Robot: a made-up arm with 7 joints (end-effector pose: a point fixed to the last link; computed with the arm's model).
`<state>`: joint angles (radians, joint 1 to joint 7).
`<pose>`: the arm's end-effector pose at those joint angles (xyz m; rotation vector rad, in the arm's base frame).
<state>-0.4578 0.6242 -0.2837 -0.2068 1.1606 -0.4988 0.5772</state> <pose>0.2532 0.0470 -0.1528 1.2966 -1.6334 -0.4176</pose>
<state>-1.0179 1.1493 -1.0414 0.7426 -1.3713 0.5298 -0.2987</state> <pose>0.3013 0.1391 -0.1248 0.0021 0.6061 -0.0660</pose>
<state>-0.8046 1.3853 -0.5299 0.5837 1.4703 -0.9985 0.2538</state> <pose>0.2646 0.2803 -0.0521 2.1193 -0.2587 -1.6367</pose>
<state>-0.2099 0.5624 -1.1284 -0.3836 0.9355 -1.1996 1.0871</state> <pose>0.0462 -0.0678 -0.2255 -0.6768 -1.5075 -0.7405</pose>
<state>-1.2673 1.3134 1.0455 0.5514 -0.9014 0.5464 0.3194</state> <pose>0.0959 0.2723 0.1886 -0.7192 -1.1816 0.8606</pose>
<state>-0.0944 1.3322 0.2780 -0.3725 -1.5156 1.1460 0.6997</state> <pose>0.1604 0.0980 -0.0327 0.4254 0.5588 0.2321</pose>
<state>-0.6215 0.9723 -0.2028 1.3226 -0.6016 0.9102 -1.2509</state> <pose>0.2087 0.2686 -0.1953 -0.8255 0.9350 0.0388</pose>
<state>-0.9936 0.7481 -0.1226 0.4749 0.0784 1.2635 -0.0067</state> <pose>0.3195 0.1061 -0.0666 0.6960 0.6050 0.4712</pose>
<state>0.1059 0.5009 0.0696 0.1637 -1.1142 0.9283 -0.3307</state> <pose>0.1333 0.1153 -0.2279 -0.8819 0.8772 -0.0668</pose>
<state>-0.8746 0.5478 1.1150 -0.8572 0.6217 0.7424 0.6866</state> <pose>0.1105 0.1666 0.0588 0.4278 -1.1091 2.2958</pose>
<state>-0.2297 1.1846 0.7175 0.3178 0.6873 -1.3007 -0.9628</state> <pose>0.1818 0.2872 -0.0162 1.9578 -0.0361 -1.2710</pose>
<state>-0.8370 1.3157 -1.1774 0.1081 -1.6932 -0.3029 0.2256</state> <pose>0.2417 0.0740 -0.1358 -0.1317 0.0519 0.0615</pose>
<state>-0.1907 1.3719 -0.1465 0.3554 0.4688 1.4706 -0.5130</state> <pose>0.1745 0.2720 -0.1217 1.2721 1.3895 0.8320</pose>
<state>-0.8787 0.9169 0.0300 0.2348 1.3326 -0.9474 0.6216</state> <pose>0.3136 0.1670 -0.0205 1.8055 -1.6767 -0.5336</pose>
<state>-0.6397 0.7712 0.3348 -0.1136 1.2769 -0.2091 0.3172</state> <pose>0.2650 0.1811 -0.0196 2.0223 -1.1201 0.3971</pose>
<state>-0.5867 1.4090 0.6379 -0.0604 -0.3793 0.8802 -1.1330</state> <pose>0.1780 0.1810 0.1026 0.4937 -0.0828 -0.4288</pose>
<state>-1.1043 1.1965 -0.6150 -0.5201 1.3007 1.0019 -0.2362</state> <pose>0.2438 0.0538 0.0381 2.0075 -0.8780 0.6594</pose>
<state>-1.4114 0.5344 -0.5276 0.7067 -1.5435 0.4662 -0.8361</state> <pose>0.3336 -0.0328 0.0431 -0.9165 -0.1669 -1.2081</pose>
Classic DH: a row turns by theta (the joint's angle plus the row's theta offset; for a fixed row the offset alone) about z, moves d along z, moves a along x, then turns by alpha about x. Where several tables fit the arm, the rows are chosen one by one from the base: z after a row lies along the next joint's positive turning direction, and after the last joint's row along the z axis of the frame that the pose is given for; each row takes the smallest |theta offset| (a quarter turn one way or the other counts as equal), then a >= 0, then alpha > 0; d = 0 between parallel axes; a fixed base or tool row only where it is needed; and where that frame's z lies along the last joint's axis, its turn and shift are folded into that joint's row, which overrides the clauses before.
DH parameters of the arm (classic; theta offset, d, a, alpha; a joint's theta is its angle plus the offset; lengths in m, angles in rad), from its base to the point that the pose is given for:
base (fixed): -0.071 -0.0045 -0.0101 -1.3004
joint 1: -1.3111 0.0312 -0.0227 -1.5708
joint 2: 1.2915 0.0175 0.003 1.5708
joint 3: 1.5708 -0.1846 0.0186 -1.5708
joint 4: -1.5708 0.019 0.0163 -1.5708
joint 5: 0 0.168 0.0008 1.5708
joint 6: 1.5708 -0.039 0.0274 1.5708
joint 7: -1.5483 -0.029 0.0098 0.3242
tool (fixed): 1.595 0.022 0 0

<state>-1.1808 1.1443 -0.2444 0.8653 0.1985 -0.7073 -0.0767</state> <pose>0.3252 0.2105 0.0131 1.3069 -0.8695 -0.1898</pose>
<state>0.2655 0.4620 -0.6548 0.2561 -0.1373 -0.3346 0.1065</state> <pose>0.0038 0.0020 -0.3213 0.1020 0.2736 -0.4655</pose>
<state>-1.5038 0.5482 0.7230 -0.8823 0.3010 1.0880 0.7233</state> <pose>0.1044 0.0836 0.1399 -0.3622 -1.3078 1.6510</pose>
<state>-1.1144 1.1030 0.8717 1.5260 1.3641 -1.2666 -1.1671</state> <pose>0.2319 0.3173 -0.0756 1.1139 0.1013 -1.1793</pose>
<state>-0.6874 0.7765 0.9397 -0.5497 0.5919 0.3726 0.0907</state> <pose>0.1518 0.1856 0.0627 1.1315 -1.0911 1.2815</pose>
